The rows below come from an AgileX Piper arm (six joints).
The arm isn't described. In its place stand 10 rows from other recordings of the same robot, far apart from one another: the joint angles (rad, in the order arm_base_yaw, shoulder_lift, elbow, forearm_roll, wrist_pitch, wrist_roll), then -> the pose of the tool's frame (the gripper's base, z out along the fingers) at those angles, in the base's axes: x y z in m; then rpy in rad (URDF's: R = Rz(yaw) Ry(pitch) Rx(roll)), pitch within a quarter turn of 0, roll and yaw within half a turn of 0.
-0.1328, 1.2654, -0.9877, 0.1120, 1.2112, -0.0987 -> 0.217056 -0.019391 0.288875 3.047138 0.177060 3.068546
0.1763, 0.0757, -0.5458, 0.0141, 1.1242, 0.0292 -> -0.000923 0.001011 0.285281 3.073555 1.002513 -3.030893
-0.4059, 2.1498, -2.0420, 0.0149, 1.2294, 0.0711 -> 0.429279 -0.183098 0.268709 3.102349 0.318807 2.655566
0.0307, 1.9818, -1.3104, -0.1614, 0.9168, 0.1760 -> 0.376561 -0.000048 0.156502 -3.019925 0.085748 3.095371
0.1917, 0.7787, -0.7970, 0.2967, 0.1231, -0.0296 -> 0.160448 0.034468 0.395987 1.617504 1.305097 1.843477
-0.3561, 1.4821, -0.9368, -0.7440, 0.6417, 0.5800 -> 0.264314 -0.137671 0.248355 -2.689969 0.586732 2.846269
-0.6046, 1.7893, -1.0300, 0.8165, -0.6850, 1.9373 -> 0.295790 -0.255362 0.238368 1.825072 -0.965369 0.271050
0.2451, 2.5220, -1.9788, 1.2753, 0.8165, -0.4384 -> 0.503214 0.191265 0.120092 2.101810 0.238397 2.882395
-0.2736, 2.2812, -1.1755, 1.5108, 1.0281, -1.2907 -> 0.391110 -0.028970 0.067510 2.083060 0.311255 2.778699
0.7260, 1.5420, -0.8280, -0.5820, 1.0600, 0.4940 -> 0.211130 0.129077 0.197320 -2.642754 0.051822 -2.575981
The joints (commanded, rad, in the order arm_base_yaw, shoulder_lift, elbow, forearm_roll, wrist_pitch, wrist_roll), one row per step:
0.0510, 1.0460, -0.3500, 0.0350, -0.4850, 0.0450
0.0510, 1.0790, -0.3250, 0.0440, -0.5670, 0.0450
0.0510, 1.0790, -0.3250, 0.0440, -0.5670, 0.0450
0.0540, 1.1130, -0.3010, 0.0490, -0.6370, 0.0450
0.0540, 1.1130, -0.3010, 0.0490, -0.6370, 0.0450
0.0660, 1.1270, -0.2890, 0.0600, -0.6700, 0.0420
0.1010, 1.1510, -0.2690, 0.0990, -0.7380, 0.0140
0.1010, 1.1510, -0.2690, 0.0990, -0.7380, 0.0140
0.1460, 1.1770, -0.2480, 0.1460, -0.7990, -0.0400
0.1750, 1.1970, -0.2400, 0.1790, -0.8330, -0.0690
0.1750, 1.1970, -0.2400, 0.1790, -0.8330, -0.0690
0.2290, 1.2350, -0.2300, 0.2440, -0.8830, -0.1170
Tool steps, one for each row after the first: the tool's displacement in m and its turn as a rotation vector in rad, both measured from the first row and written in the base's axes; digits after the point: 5 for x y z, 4 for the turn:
0.00139, -0.00060, -0.00687, 0.0065, -0.0236, -0.0080
0.00139, -0.00060, -0.00687, 0.0065, -0.0236, -0.0080
0.00227, -0.00044, -0.01455, 0.0089, -0.0355, -0.0106
0.00227, -0.00044, -0.01455, 0.0089, -0.0355, -0.0106
0.00207, 0.00124, -0.01791, 0.0133, -0.0420, -0.0072
0.00140, 0.00562, -0.02245, 0.0117, -0.0646, -0.0011
0.00140, 0.00562, -0.02245, 0.0117, -0.0646, -0.0011
0.00007, 0.01114, -0.02825, -0.0138, -0.0767, 0.0083
0.00018, 0.01454, -0.03161, -0.0245, -0.0806, 0.0105
0.00018, 0.01454, -0.03161, -0.0245, -0.0806, 0.0105
0.00077, 0.02069, -0.03801, -0.0404, -0.0769, 0.0102

